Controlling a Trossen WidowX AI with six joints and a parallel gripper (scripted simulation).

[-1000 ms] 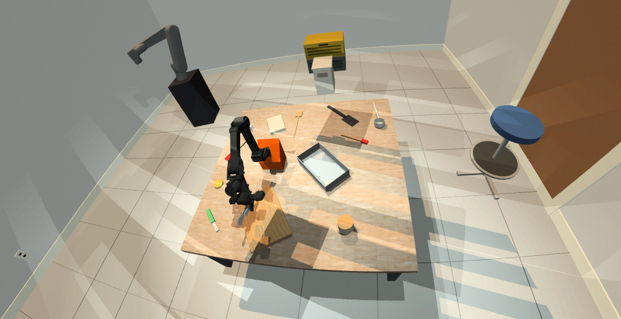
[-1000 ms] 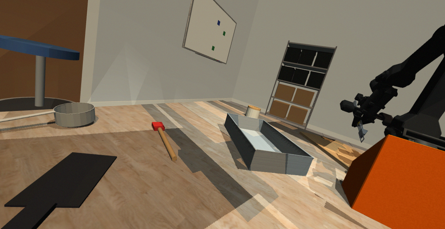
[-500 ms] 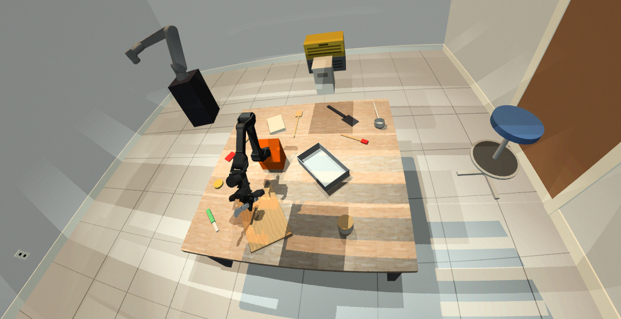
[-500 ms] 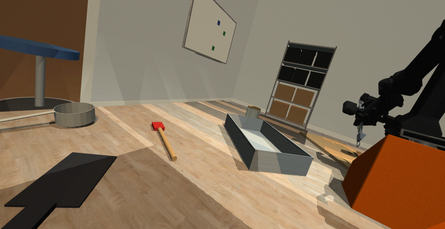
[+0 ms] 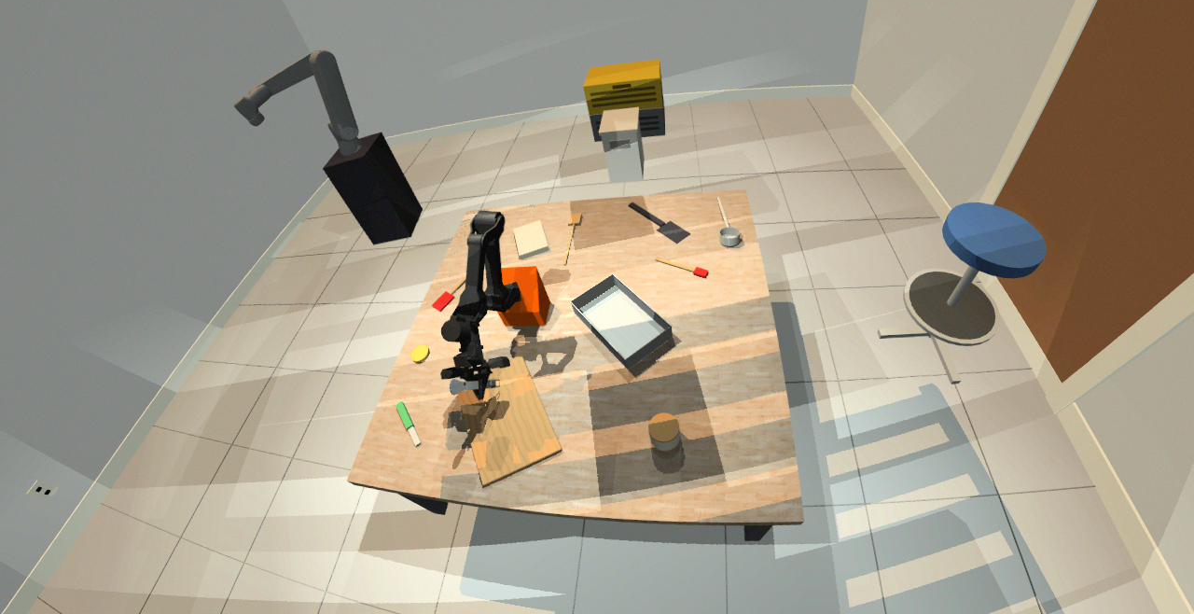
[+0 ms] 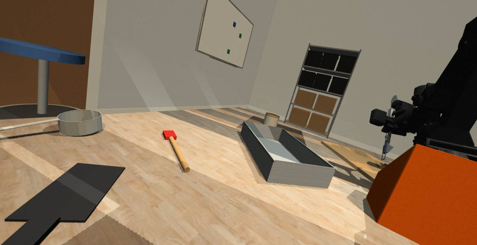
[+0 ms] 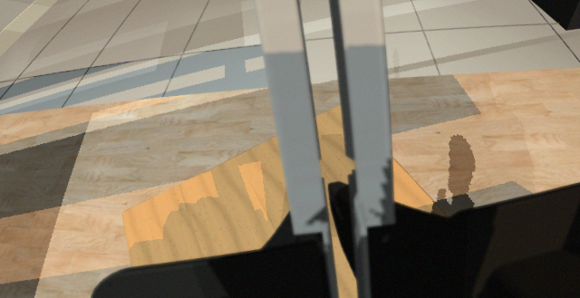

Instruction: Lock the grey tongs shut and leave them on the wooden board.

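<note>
My gripper tip is now 150 mm above the wooden board, 20 mm to the right of it and 10 mm short of it. From my gripper tip the other things lie so: grey roasting tin 380 mm ahead, 310 mm to the left, 130 mm below; then tan-lidded pot 470 mm ahead, 120 mm below, 90 mm to the right; then black spatula 790 mm to the left, 570 mm ahead, 160 mm below.
</note>
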